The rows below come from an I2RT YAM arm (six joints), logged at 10 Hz.
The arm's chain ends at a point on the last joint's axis. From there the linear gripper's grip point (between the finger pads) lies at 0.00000 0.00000 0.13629 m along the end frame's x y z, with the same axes.
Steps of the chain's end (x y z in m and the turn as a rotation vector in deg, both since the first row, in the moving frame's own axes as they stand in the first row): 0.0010, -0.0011, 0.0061, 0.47, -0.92, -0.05; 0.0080, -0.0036, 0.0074, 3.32, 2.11, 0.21; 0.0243, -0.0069, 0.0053, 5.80, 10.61, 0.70; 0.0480, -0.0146, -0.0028, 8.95, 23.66, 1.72; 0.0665, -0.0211, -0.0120, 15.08, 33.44, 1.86; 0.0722, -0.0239, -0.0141, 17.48, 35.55, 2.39; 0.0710, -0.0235, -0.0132, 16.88, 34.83, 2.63; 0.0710, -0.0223, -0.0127, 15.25, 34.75, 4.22
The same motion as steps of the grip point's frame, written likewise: -0.0012, -0.0022, 0.0061, 0.47, -0.92, -0.05; 0.0130, -0.0115, 0.0071, 3.32, 2.11, 0.21; 0.0494, -0.0204, 0.0023, 5.80, 10.61, 0.70; 0.1028, -0.0344, -0.0159, 8.95, 23.66, 1.72; 0.1413, -0.0533, -0.0390, 15.08, 33.44, 1.86; 0.1510, -0.0605, -0.0454, 17.48, 35.55, 2.39; 0.1486, -0.0588, -0.0431, 16.88, 34.83, 2.63; 0.1490, -0.0530, -0.0415, 15.25, 34.75, 4.22
